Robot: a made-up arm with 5 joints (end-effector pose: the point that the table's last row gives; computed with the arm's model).
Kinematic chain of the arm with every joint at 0, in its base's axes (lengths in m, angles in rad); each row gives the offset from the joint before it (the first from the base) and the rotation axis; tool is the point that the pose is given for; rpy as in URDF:
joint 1: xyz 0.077 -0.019 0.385 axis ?
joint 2: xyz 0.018 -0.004 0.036 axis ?
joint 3: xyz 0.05 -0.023 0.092 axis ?
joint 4: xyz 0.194 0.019 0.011 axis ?
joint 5: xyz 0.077 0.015 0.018 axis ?
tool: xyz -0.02 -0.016 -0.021 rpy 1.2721 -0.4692 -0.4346
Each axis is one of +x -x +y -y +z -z.
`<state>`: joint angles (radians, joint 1 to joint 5).
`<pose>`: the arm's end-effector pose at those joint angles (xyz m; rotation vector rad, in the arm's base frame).
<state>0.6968 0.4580 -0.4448 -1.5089 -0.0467</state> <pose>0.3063 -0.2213 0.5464 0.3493 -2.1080 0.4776</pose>
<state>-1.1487 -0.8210 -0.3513 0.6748 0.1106</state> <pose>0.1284 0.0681 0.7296 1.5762 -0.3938 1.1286</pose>
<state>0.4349 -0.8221 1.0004 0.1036 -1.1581</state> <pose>0.2947 -0.0983 0.4759 2.0337 -0.9400 -1.0400</pose>
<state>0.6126 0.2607 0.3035 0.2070 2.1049</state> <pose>0.3456 -0.2113 0.3933 -0.5006 0.4819 0.2403</pose>
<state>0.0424 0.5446 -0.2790 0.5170 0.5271</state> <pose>0.4205 -0.0510 0.3989 0.6015 0.1135 -0.1839</pose>
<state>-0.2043 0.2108 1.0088 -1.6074 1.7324</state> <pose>0.2770 0.0110 0.3781 -0.5498 -0.9013 0.5154</pose>
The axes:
joint 1: -z
joint 2: +y
joint 3: +y
joint 4: +y
joint 5: -x

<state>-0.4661 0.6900 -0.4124 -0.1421 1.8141</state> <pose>0.4086 0.1372 0.4481 -0.5158 -0.4586 0.9443</pose>
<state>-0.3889 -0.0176 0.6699 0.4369 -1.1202</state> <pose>0.3000 0.0928 0.3518 1.4759 0.2835 -1.1996</pose>
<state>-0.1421 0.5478 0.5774 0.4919 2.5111</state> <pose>0.3173 0.0230 0.2442 -0.5581 1.0241 1.5654</pose>
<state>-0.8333 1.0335 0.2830 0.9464 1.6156</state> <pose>0.2029 0.0998 0.1740 -0.5373 1.7635 1.2361</pose>
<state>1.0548 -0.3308 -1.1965 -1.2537 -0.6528</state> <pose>0.0745 -0.0003 0.7465 -0.2418 -1.8667 1.9549</pose>
